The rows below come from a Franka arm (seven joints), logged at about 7 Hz.
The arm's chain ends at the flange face. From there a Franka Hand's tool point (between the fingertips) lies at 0.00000 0.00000 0.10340 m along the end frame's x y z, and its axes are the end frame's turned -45 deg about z.
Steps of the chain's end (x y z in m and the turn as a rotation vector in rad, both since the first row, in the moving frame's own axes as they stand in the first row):
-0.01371, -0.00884, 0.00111, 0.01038, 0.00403, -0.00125
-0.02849, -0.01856, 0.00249, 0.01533, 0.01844, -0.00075
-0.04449, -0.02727, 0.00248, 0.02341, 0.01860, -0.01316
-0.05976, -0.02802, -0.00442, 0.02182, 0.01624, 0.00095
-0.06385, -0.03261, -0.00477, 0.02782, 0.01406, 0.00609
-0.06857, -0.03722, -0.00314, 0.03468, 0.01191, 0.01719
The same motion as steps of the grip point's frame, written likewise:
-0.00239, -0.01641, 0.00110, 0.00449, 0.01019, -0.00125
-0.00455, -0.03304, 0.00246, -0.00220, 0.02388, -0.00075
-0.00911, -0.05111, 0.00243, 0.00340, 0.02971, -0.01316
-0.01966, -0.06248, -0.00446, 0.00395, 0.02691, 0.00095
-0.01903, -0.06920, -0.00482, 0.00973, 0.02961, 0.00609
-0.01875, -0.07644, -0.00321, 0.01610, 0.03294, 0.01719

